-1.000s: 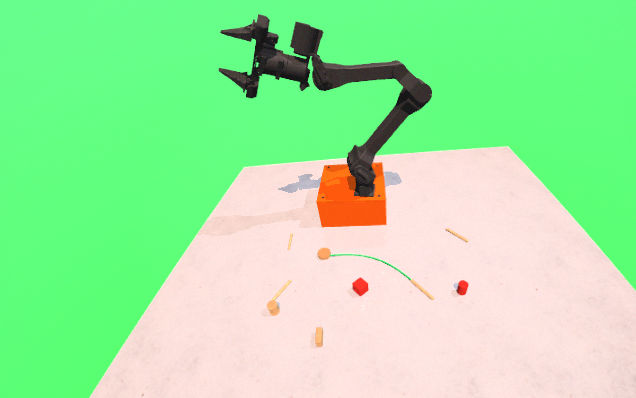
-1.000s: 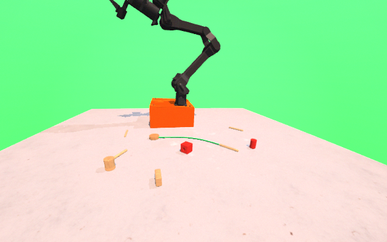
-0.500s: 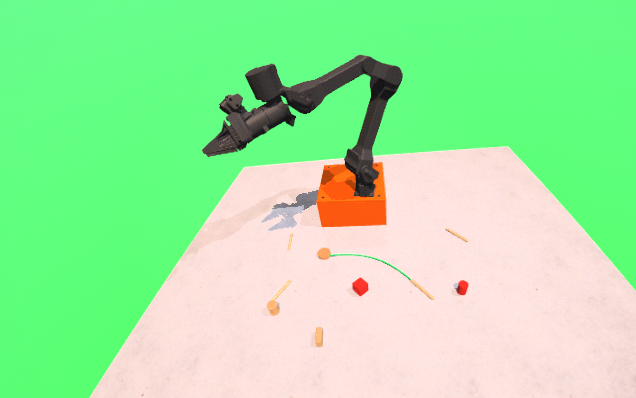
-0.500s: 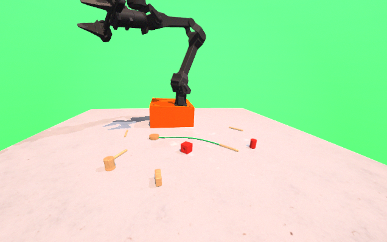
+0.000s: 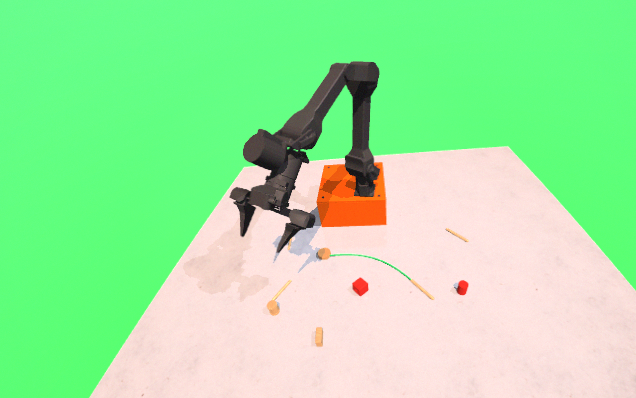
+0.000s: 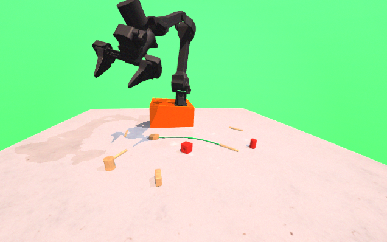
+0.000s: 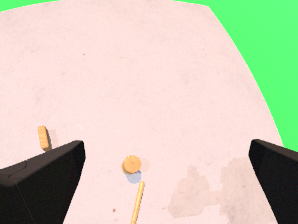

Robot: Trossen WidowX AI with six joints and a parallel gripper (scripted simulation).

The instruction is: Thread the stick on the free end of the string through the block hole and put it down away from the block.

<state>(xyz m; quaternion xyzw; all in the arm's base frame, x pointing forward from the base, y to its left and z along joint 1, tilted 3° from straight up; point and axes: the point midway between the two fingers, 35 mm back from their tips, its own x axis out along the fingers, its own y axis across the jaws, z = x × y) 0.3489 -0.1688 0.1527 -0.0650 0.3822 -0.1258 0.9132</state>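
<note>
Right now my gripper tip is 21 cm above the red cube, 19 cm to the right of it and 7 cm past it. Round my gripper tip: small wooden block 22 cm below, 12 cm to the left, 8 cm ahead; then wooden cylinder 21 cm below, 2 cm to the right, 2 cm ahead; then round wooden button 22 cm below, 18 cm behind, 7 cm to the left.
</note>
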